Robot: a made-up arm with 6 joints. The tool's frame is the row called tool. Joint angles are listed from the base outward.
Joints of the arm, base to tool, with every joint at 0 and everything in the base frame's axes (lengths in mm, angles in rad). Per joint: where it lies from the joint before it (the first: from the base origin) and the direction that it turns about. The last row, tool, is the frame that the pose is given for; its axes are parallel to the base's.
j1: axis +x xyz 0 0 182
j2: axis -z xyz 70 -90 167
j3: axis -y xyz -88 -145 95
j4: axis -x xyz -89 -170 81
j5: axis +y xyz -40 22 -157
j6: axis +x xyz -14 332 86
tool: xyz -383 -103 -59
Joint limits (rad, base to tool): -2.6..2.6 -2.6..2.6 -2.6..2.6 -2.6..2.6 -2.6..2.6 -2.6..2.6
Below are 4 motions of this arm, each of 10 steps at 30 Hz.
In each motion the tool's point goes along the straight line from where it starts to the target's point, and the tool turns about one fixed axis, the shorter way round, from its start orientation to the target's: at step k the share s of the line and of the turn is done. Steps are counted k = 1, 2, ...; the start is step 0. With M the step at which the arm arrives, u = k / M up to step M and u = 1 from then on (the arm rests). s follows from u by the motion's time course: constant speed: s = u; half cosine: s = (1 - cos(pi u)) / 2; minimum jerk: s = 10 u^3 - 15 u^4 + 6 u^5.
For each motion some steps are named. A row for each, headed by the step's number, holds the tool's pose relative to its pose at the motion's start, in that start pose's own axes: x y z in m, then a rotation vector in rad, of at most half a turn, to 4 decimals.
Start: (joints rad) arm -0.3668 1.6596 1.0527 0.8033 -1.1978 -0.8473
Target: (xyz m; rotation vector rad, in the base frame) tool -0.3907 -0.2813 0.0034 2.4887 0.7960 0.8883
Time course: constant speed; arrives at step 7
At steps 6, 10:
6: 0.0174 0.0613 0.0149 0.1635 0.0397 -0.0910
10: 0.0203 0.0715 0.0174 0.1907 0.0463 -0.1062

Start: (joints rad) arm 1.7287 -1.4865 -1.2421 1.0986 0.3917 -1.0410
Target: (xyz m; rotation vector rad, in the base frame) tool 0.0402 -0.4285 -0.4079 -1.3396 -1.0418 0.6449
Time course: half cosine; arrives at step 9
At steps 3, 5, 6, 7, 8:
3: 0.0209 0.0142 0.0420 0.0600 0.0209 0.0096
5: 0.0491 0.0333 0.0986 0.1409 0.0492 0.0226
6: 0.0627 0.0425 0.1260 0.1800 0.0628 0.0289
7: 0.0739 0.0501 0.1484 0.2120 0.0740 0.0340
8: 0.0811 0.0550 0.1630 0.2328 0.0812 0.0374

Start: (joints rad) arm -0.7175 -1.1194 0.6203 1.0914 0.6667 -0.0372
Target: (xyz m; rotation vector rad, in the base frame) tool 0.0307 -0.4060 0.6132 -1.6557 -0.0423 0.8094
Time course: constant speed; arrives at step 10
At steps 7, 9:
7: 0.0007 -0.1143 -0.0105 -0.0759 0.0130 0.2439
9: 0.0009 -0.1470 -0.0135 -0.0976 0.0168 0.3135

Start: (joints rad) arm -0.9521 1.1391 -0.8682 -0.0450 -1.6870 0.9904
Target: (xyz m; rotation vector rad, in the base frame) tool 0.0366 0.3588 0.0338 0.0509 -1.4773 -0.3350
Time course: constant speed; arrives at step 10
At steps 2, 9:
2: 0.0375 0.0246 -0.0070 0.0292 -0.0147 -0.1027
9: 0.1687 0.1107 -0.0316 0.1314 -0.0660 -0.4620

